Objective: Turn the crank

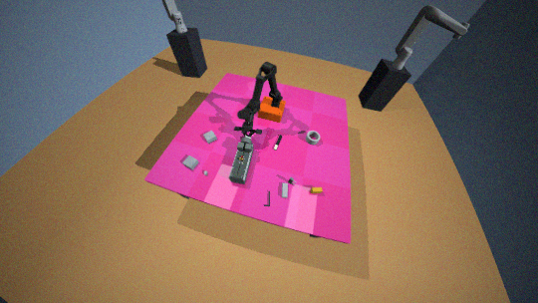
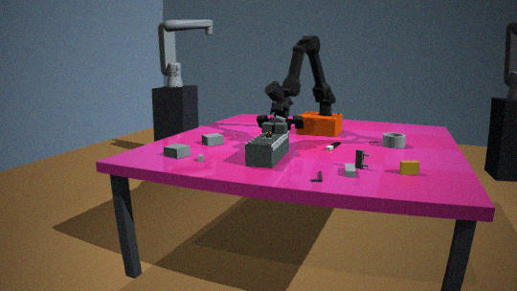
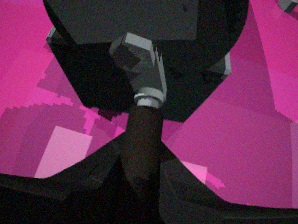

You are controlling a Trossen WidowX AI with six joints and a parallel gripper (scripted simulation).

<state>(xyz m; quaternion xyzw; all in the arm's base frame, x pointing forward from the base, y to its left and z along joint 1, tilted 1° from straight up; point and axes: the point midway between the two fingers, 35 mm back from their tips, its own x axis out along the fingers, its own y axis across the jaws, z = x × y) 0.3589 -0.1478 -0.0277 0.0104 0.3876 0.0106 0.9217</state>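
My gripper tip is now 20 mm past the dark crank handle and 30 mm below it. Round my gripper tip: small cube: 270 mm ahead, 210 mm to the right, 20 mm below; black-and-white stick: 50 mm behind, 210 mm to the left, 30 mm below; red pointer: 150 mm ahead, 10 mm to the left, 50 mm above.
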